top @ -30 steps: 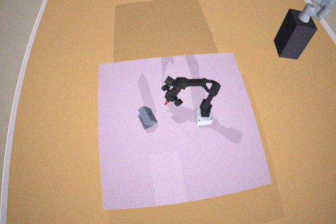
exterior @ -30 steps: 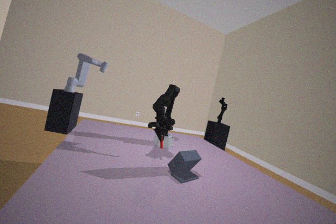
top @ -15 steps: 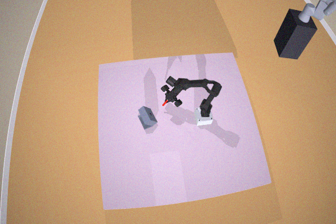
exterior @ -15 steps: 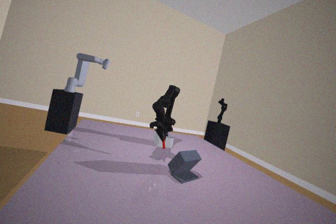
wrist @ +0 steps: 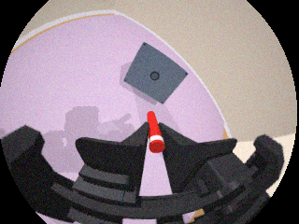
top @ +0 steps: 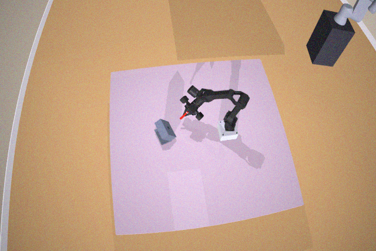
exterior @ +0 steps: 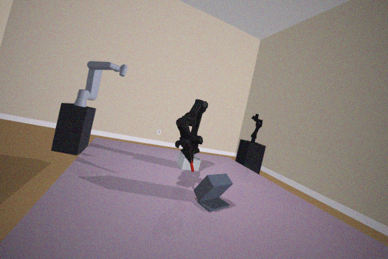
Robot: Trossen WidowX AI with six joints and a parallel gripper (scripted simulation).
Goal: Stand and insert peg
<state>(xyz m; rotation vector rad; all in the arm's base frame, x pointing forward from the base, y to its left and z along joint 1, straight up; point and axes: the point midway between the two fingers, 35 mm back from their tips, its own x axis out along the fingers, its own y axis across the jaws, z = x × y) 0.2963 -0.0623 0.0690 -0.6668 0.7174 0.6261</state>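
The sloped panel lies 120 mm ahead of my gripper tip, 90 mm to the left of it and 50 mm below it. Round my gripper tip: red peg: 10 mm behind, 10 mm to the right, 10 mm above.
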